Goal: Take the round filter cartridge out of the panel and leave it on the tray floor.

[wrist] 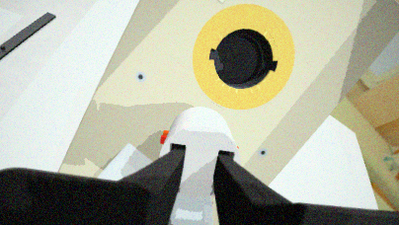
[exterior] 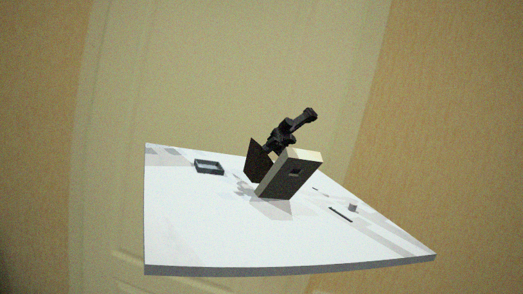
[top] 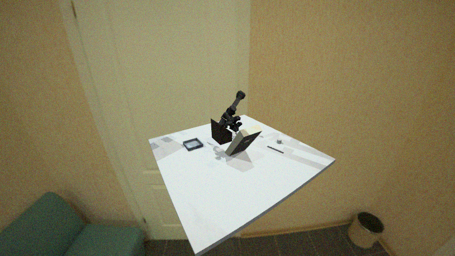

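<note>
My gripper tip is 10 mm short of the filter cartridge and 10 mm above it. From my gripper tip the other things lie so: wedge block 60 mm below, 50 mm ahead; dark tray 360 mm behind, 280 mm to the right, 200 mm below.
</note>
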